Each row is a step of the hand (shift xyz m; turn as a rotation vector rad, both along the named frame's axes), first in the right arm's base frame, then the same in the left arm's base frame.
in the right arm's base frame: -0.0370 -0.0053 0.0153 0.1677 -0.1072 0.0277
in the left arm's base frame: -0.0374 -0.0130 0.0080 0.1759 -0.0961 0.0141
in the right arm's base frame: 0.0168 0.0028 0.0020 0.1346 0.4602 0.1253
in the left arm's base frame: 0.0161 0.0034 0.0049 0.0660 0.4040 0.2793
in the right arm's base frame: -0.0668 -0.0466 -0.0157 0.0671 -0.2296 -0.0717
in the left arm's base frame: -0.0589 -0.0443 -0.0380 0.1006 -0.1875 -0.1307
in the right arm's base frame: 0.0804 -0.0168 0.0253 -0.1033 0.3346 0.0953
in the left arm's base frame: 0.0790 -0.0174 0.0289 -0.1512 0.2758 0.1811
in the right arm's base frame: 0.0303 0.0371 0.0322 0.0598 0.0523 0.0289
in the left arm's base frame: 0.0224 0.0270 0.0458 0.0501 0.0448 0.0513
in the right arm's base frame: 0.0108 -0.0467 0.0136 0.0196 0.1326 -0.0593
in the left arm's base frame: 0.0150 -0.0475 -0.0004 0.0092 0.1458 -0.0118
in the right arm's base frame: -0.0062 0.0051 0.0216 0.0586 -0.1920 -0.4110
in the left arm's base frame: -0.0088 -0.0027 0.0211 0.1202 -0.0426 -0.4393
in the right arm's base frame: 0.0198 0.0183 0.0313 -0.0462 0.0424 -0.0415
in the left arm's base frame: 0.0144 0.0087 0.0377 -0.0468 0.0496 -0.0317
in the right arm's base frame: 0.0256 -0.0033 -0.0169 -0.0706 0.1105 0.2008
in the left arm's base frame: 0.0273 0.0045 -0.0136 -0.1022 0.0331 0.2144
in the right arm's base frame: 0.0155 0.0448 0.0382 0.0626 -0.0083 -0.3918
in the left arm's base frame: 0.0063 0.0311 0.0520 0.1003 0.1245 -0.3632
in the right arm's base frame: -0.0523 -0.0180 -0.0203 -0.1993 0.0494 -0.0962
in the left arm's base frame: -0.0476 -0.0147 -0.0315 -0.1937 0.0613 -0.1008
